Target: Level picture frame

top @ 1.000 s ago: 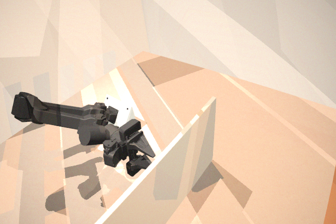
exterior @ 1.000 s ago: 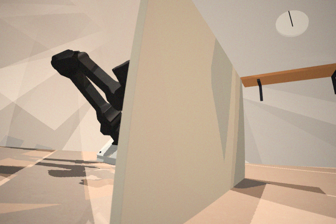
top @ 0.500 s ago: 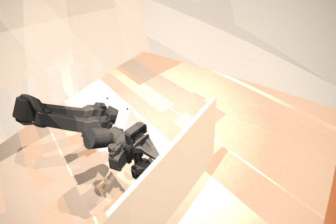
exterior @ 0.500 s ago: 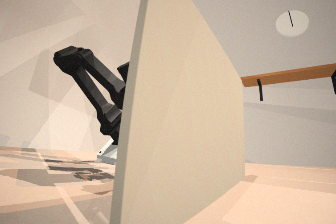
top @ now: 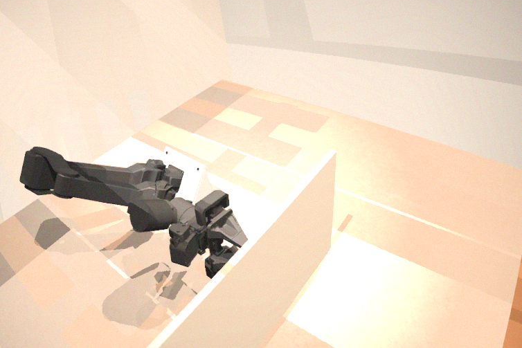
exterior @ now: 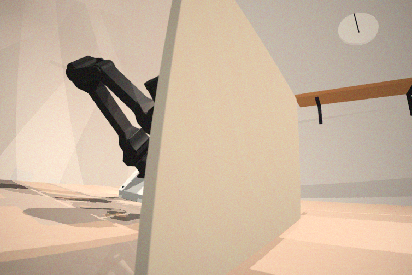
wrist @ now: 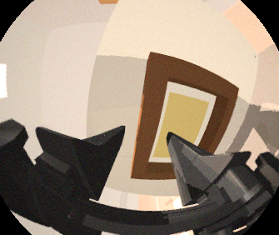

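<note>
Now: the picture frame 10 mm ahead of my gripper tip, 10 mm to the right of it and 50 mm below it. Also, from my gripper tip: wall panel (20 mm ahead, 10 mm to the right, 60 mm below).
</note>
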